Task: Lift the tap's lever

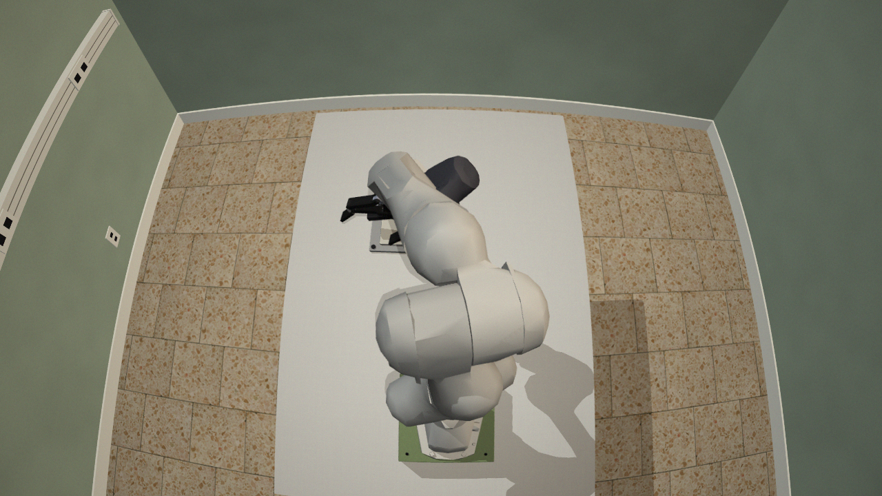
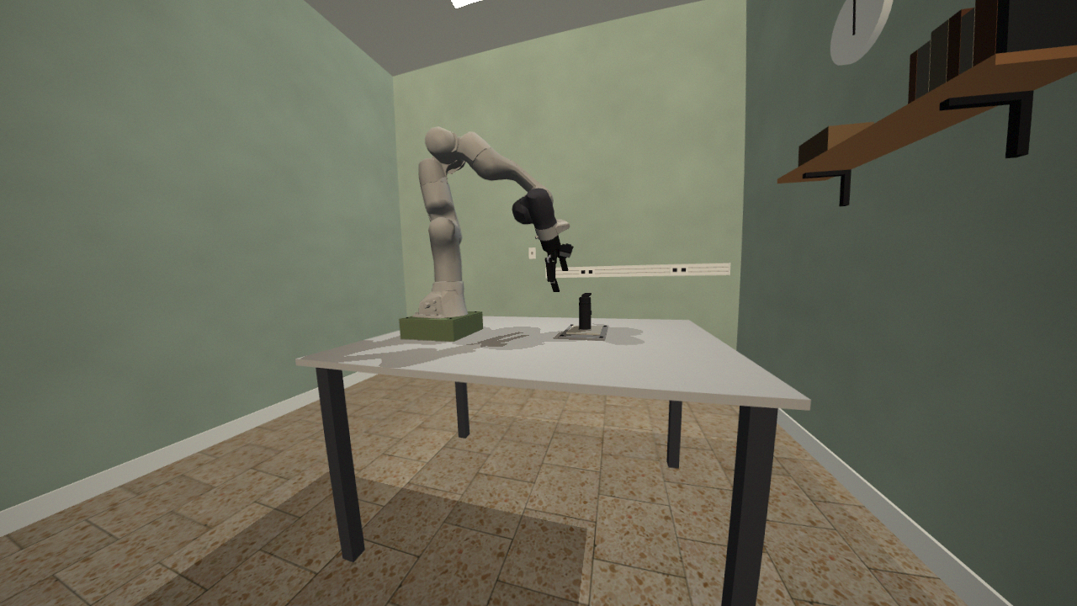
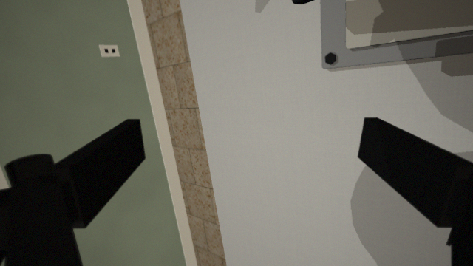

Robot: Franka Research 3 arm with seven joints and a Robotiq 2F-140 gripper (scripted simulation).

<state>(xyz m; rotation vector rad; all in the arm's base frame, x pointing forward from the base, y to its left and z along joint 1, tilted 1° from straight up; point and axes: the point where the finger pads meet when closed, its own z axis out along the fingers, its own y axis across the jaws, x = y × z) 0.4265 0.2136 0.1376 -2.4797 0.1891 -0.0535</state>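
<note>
Right now my hand is 12 cm short of the dark lever, 4 cm to the left of it and 7 cm above it. The rest, counted from my hand: tap 12 cm ahead, 7 cm to the right, 11 cm below; then plate 12 cm ahead, 9 cm to the right, 21 cm below.
</note>
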